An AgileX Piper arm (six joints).
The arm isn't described. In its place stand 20 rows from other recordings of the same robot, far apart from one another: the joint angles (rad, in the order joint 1, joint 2, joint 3, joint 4, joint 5, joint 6), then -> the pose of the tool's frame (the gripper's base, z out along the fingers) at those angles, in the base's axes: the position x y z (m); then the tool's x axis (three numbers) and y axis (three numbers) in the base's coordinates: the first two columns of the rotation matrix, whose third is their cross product.
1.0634, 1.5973, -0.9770, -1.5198, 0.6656, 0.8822 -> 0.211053, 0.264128, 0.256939, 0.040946, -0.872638, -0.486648, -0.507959, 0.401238, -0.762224
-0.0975, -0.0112, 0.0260, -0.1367, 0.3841, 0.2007 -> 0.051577, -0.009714, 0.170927, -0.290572, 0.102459, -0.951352, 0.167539, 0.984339, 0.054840
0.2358, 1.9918, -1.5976, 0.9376, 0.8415, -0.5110 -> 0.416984, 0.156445, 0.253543, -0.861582, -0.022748, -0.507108, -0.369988, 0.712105, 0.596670
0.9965, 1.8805, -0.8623, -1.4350, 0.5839, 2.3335 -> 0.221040, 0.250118, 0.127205, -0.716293, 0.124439, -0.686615, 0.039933, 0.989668, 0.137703
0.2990, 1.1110, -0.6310, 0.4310, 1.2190, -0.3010 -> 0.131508, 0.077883, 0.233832, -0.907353, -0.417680, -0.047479, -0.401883, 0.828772, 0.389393
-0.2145, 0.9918, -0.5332, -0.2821, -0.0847, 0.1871 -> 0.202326, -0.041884, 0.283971, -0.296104, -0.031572, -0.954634, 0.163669, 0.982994, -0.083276
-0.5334, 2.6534, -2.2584, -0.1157, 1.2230, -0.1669 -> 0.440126, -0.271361, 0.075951, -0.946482, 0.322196, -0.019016, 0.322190, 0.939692, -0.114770
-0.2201, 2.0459, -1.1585, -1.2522, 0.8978, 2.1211 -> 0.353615, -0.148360, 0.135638, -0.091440, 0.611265, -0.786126, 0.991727, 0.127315, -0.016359
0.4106, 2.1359, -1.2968, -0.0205, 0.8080, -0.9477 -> 0.351707, 0.151643, 0.094623, -0.197160, -0.980354, 0.005860, -0.980241, 0.197033, -0.017502
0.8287, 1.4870, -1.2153, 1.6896, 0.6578, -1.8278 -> 0.187290, 0.285996, 0.376525, 0.043943, -0.077989, -0.995985, -0.995214, 0.083681, -0.050461
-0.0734, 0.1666, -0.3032, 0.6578, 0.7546, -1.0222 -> 0.045800, 0.034845, 0.251616, -0.197842, -0.429584, -0.881088, -0.471920, 0.829572, -0.298501
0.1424, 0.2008, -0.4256, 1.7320, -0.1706, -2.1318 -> 0.050649, -0.008143, 0.340229, 0.248583, -0.349873, -0.903214, 0.125292, 0.936264, -0.328193
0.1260, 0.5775, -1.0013, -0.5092, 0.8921, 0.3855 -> 0.076284, -0.025143, 0.425324, -0.294404, 0.007814, -0.955649, 0.256301, 0.963980, -0.071076
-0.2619, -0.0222, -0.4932, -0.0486, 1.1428, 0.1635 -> -0.011743, -0.001016, 0.268851, -0.449133, 0.268117, -0.852287, 0.363156, 0.926342, 0.100039
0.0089, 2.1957, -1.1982, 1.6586, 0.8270, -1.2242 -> 0.409557, 0.070357, 0.099862, -0.880045, 0.303775, -0.365022, -0.118693, 0.603549, 0.788442
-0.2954, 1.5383, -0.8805, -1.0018, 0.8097, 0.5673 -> 0.257420, -0.136357, 0.225792, -0.945897, 0.078255, -0.314890, 0.272501, 0.718403, -0.640031
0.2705, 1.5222, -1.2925, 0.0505, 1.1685, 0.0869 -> 0.287552, 0.084124, 0.305255, -0.955541, -0.154585, -0.251089, -0.177703, 0.981444, 0.072031
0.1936, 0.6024, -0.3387, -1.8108, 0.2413, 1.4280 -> 0.129477, 0.003860, 0.282023, -0.121761, -0.400421, -0.908205, -0.007784, 0.915371, -0.402537
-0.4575, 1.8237, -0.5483, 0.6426, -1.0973, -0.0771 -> 0.245643, -0.175037, 0.148053, 0.048975, 0.210851, -0.976291, 0.858702, 0.490343, 0.148976
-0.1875, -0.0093, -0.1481, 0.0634, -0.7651, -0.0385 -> 0.002857, -0.004607, 0.317967, 0.832806, -0.150624, -0.532678, 0.203160, 0.978287, 0.040999
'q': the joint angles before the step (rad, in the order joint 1, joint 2, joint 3, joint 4, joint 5, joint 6). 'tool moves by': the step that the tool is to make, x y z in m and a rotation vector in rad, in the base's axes. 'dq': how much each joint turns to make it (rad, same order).
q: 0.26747, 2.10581, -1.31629, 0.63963, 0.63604, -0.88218
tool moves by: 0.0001, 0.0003, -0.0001, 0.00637, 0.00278, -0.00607
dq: -0.00031, 0.00077, 0.00001, 0.00884, 0.00021, 0.00016
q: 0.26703, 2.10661, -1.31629, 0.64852, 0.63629, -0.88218
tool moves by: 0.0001, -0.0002, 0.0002, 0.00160, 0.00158, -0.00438
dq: -0.00066, -0.00037, -0.00012, 0.00090, 0.00032, 0.00373
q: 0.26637, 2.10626, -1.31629, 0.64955, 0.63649, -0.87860
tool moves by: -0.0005, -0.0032, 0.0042, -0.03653, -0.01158, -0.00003
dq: 0.00036, -0.01493, 0.00173, -0.06588, -0.00486, 0.04561
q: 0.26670, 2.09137, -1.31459, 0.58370, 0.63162, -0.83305
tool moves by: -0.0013, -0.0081, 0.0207, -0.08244, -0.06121, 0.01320
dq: -0.00003, -0.06013, 0.00322, -0.15480, -0.00633, 0.08795
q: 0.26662, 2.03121, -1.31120, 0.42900, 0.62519, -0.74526
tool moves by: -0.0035, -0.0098, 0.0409, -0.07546, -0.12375, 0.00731
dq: -0.00039, -0.10868, 0.00335, -0.16277, -0.01211, 0.08646
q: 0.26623, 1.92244, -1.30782, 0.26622, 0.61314, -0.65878
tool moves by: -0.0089, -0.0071, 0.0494, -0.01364, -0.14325, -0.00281
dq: -0.00114, -0.12586, 0.00069, -0.07558, -0.01475, 0.03767
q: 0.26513, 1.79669, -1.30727, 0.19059, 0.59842, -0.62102
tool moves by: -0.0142, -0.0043, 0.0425, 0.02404, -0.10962, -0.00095
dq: 0.00008, -0.11106, 0.00002, -0.00867, -0.00156, 0.00462
